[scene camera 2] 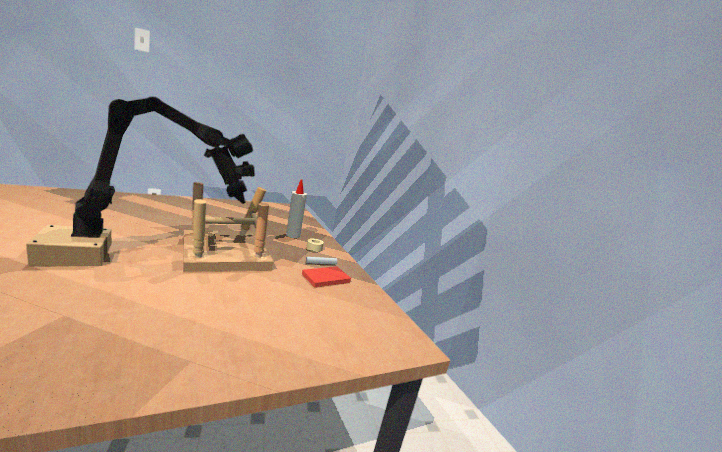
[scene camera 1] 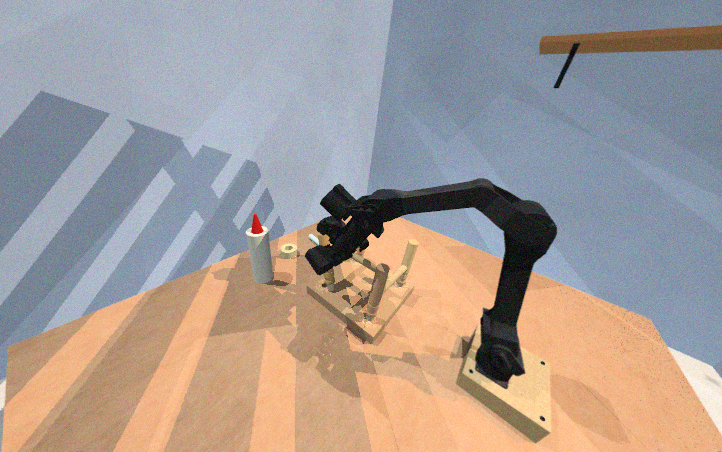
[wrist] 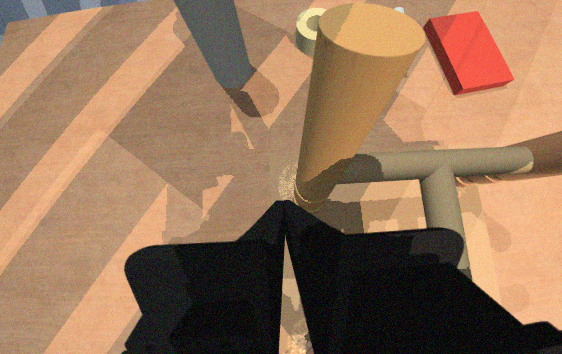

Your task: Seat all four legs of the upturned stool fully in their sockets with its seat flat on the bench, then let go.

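Where they show: gripper, between the fingertips: [scene camera 2: 244, 203] [wrist: 282, 207]; arm's base, origin of its link: [scene camera 2: 87, 233] [scene camera 1: 492, 367].
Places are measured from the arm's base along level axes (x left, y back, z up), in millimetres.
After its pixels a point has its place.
Observation:
The upturned stool's seat [scene camera 1: 372, 333] @[y -266, x 100, z -23 mm] [scene camera 2: 229, 265] @[y -380, x -156, z -35 mm] lies flat on the bench. Its legs stand up from it, joined by rails [scene camera 2: 229, 219] @[y -386, x -37, z 72 mm] [wrist: 440, 162] @[y -473, x -28, z 78 mm]. One leg [scene camera 2: 257, 200] @[y -487, x 41, z 120 mm] [wrist: 355, 95] @[y -483, x 59, z 152 mm] leans outward in the scene camera 2 view; the front left leg [scene camera 2: 198, 229] @[y -289, x -134, z 71 mm], the front right leg [scene camera 2: 261, 229] @[y -468, x -137, z 78 mm] and the back left leg [scene camera 2: 197, 195] @[y -292, x 45, z 123 mm] look about upright there. Seating depth in the sockets is too small to judge. My gripper [scene camera 2: 243, 200] @[y -451, x 87, z 93 mm] [wrist: 282, 207] @[y -451, x 87, z 93 mm] is shut and empty, above the seat and beside the leaning leg. It partly hides that leg in the scene camera 1 view.
A grey glue bottle [scene camera 1: 261, 258] @[y -649, x 166, z 49 mm] [scene camera 2: 296, 215] @[y -668, x 125, z 43 mm] [wrist: 215, 40] @[y -647, x 150, z 31 mm] with a red tip stands beyond the stool. A pale ring [scene camera 1: 288, 250] @[y -709, x 26, z -24 mm] [scene camera 2: 314, 244] @[y -708, x -11, z -26 mm], a short grey rod [scene camera 2: 321, 261] @[y -695, x -128, z -42 mm] and a red block [scene camera 2: 326, 276] @[y -666, x -246, z -38 mm] [wrist: 470, 52] @[y -665, x -225, z -38 mm] lie near the bench's edge.

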